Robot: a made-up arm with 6 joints. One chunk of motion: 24 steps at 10 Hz.
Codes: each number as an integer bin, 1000 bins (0 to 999) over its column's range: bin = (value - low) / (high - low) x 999, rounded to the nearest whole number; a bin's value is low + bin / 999 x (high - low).
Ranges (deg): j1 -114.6..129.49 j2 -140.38..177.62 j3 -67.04..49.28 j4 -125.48..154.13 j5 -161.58..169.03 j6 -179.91..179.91
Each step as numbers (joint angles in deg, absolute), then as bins.
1 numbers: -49.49 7.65 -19.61 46.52 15.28 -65.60
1 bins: 266 465 407 615 534 317
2 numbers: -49.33 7.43 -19.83 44.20 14.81 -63.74
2 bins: 267 464 405 606 533 323
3 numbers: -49.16 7.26 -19.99 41.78 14.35 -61.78
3 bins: 268 464 404 598 532 328
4 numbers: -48.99 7.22 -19.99 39.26 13.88 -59.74
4 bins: 269 464 404 589 530 334
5 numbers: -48.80 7.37 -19.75 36.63 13.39 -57.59
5 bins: 269 464 406 579 529 340
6 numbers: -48.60 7.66 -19.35 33.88 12.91 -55.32
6 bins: 270 465 410 569 527 346
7 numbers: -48.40 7.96 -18.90 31.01 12.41 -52.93
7 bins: 271 466 413 559 526 353
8 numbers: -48.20 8.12 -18.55 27.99 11.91 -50.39
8 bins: 272 467 416 548 524 360
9 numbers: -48.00 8.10 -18.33 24.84 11.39 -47.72
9 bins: 273 466 418 537 523 367
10 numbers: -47.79 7.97 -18.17 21.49 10.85 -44.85
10 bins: 273 466 420 525 521 375
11 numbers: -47.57 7.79 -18.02 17.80 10.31 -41.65
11 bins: 274 465 421 512 519 384
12 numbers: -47.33 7.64 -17.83 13.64 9.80 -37.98
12 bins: 275 465 423 497 518 394
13 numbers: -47.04 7.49 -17.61 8.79 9.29 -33.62
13 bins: 277 465 425 480 516 406
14 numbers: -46.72 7.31 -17.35 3.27 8.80 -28.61
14 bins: 278 464 427 460 515 420
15 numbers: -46.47 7.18 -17.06 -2.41 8.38 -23.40
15 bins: 279 464 429 440 514 435
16 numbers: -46.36 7.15 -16.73 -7.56 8.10 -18.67
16 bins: 279 463 432 421 513 448
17 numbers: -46.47 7.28 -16.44 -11.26 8.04 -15.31
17 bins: 279 464 435 408 513 457
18 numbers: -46.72 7.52 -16.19 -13.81 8.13 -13.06
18 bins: 278 465 437 399 513 463
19 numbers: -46.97 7.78 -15.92 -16.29 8.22 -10.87
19 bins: 277 465 439 390 513 469
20 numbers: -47.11 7.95 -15.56 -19.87 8.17 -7.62
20 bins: 276 466 442 377 513 478
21 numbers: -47.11 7.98 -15.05 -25.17 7.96 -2.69
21 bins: 276 466 447 358 512 492
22 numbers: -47.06 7.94 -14.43 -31.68 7.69 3.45
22 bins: 276 466 452 335 511 509
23 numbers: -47.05 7.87 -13.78 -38.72 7.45 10.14
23 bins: 276 466 457 310 511 528
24 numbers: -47.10 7.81 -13.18 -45.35 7.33 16.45
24 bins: 276 466 463 286 510 545
